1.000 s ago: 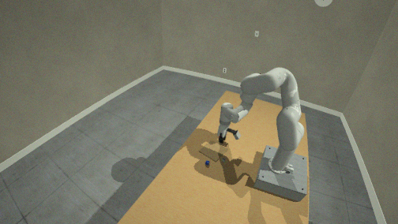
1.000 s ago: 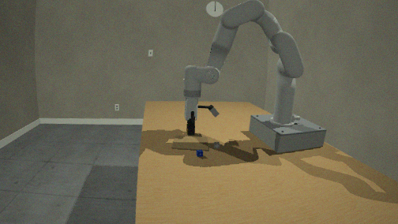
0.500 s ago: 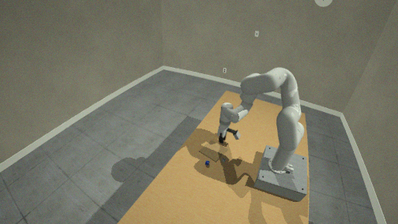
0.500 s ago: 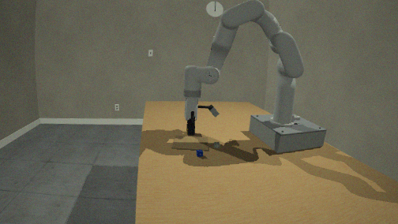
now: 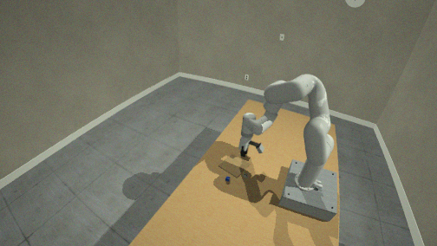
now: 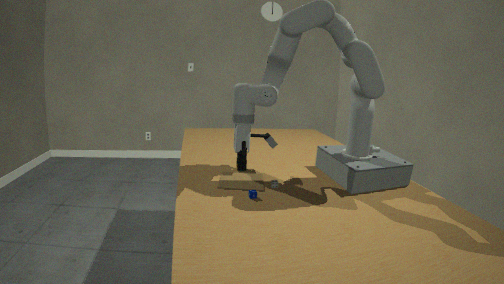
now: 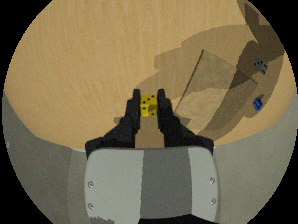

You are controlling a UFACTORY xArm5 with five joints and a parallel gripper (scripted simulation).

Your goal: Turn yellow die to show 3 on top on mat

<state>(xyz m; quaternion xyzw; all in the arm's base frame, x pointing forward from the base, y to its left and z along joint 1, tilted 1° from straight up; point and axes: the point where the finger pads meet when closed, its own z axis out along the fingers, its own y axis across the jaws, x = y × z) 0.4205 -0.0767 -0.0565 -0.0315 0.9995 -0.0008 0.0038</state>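
The yellow die lies 10 mm below my hand and 10 mm ahead of it. Round my hand: blue die (230 mm to the left, 20 mm behind, 10 mm below); grey die (160 mm to the left, 100 mm behind, 10 mm below); tan mat (110 mm to the left, 20 mm below).
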